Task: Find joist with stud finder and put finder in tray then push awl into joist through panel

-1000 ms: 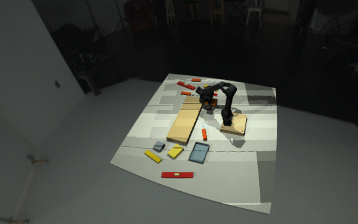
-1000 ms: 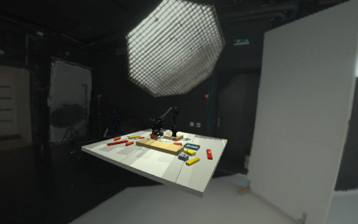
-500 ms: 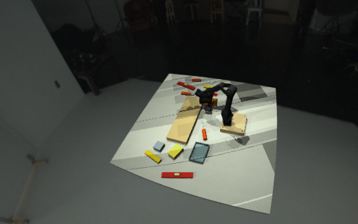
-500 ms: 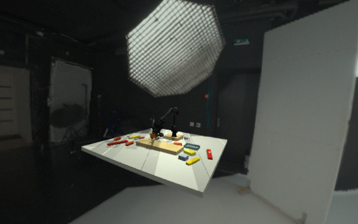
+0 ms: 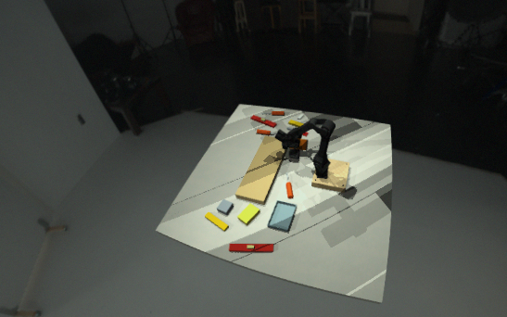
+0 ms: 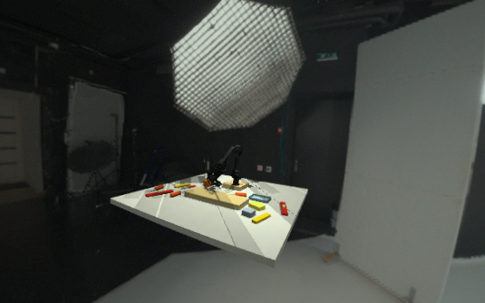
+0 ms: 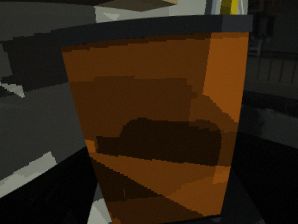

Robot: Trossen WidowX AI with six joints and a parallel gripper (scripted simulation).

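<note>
Right now my gripper tip is 2 cm past the awl, 4 cm to the left of it and 6 cm above it. From my gripper tip the other things lie so: blue-grey tray: 3 cm ahead, 51 cm to the left, 6 cm below; then stud finder: 1 cm behind, 2 cm to the right, 2 cm below; then yellow block: 21 cm ahead, 53 cm to the left, 5 cm below.
</note>
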